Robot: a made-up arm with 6 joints. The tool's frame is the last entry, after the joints.
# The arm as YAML. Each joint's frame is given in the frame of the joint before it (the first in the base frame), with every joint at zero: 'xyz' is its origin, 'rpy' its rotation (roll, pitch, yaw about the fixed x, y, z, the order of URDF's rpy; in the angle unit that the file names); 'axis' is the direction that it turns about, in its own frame. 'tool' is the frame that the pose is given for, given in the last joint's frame.
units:
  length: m
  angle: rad
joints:
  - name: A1
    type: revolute
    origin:
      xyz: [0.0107, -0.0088, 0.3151]
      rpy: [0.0, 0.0, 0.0]
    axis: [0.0, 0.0, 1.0]
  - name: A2
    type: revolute
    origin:
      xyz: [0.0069, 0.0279, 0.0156]
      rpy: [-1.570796, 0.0, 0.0]
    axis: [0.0, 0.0, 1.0]
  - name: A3
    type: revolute
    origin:
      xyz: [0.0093, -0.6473, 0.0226]
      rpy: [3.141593, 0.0, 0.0]
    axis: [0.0, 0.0, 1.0]
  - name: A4
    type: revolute
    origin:
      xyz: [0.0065, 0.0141, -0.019]
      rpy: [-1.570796, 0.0, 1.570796]
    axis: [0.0, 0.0, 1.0]
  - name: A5
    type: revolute
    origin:
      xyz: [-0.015, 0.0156, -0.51]
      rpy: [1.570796, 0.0, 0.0]
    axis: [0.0, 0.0, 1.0]
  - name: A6
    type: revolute
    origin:
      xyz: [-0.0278, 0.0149, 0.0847]
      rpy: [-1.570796, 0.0, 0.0]
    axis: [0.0, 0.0, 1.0]
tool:
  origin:
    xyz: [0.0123, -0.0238, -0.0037]
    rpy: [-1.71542, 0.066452, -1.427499]
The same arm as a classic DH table. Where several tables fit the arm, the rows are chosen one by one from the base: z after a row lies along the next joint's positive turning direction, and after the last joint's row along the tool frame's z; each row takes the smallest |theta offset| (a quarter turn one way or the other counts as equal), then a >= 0, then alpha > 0; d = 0 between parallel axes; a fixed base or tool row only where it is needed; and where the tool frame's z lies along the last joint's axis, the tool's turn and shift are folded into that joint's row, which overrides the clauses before.
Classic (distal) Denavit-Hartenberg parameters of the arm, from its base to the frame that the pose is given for. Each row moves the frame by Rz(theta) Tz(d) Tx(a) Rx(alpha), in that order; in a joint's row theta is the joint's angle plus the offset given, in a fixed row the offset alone. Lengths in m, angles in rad.
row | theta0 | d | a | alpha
base (fixed) | -0.6883 | 0 | 0.0139 | 0
A1 | 0.6883 | 0.3307 | 0.0069 | -1.5708
A2 | -1.5564 | 0 | 0.6474 | 3.1416
A3 | 0.0144 | -0.0695 | 0.0141 | -1.5708
A4 | 0 | -0.5165 | -0.015 | 1.5708
A5 | 0 | 0.0691 | -0.0278 | -1.5708
A6 | -1.4178 | 0.0124 | 0.0254 | -1.7151
tool (fixed) | 0.0672 | 0.0086 | 0 | 0

